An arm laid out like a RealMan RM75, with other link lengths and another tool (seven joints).
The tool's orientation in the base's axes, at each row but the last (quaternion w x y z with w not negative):
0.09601, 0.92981, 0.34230, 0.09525
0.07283, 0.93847, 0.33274, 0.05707
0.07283, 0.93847, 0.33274, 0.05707
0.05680, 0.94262, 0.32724, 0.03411
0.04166, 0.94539, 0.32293, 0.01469
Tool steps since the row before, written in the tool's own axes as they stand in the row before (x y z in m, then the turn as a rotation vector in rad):
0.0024, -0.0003, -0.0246, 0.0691, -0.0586, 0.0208
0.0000, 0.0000, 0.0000, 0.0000, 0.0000, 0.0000
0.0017, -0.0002, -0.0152, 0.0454, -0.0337, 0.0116
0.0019, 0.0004, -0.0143, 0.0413, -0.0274, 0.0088
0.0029, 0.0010, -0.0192, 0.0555, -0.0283, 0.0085
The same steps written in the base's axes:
-0.0044, 0.0046, 0.0239, 0.0205, 0.0867, -0.0266
0.0000, 0.0000, 0.0000, 0.0000, 0.0000, 0.0000
-0.0012, 0.0027, 0.0150, 0.0161, 0.0535, -0.0146
0.0003, 0.0021, 0.0143, 0.0165, 0.0462, -0.0111
0.0019, 0.0023, 0.0192, 0.0271, 0.0557, -0.0109

